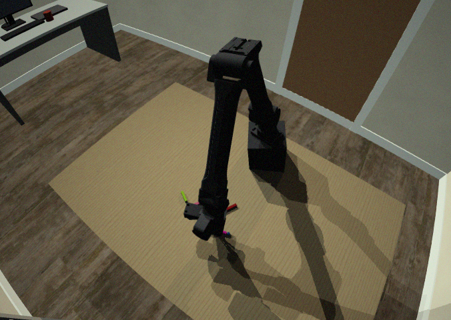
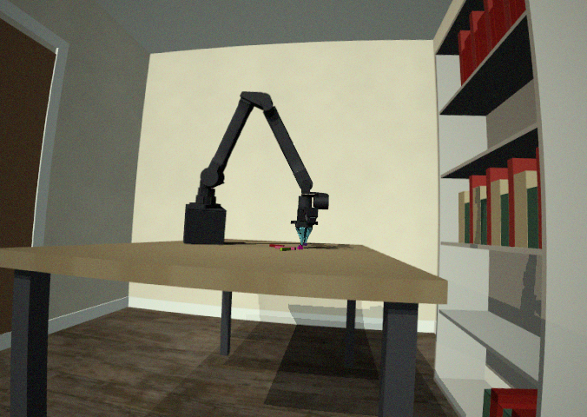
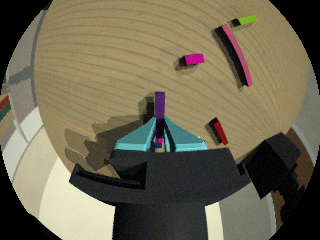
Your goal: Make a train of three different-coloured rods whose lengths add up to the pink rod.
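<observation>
Now: the purple rod 1 cm to the right of my hand. The rest, counted from my hand: blue rod (3 cm behind, 4 cm to the left, 2 cm below); red rod (11 cm behind, 3 cm to the right, 2 cm below); pink rod (3 cm behind, 13 cm to the right, 2 cm below).
</observation>
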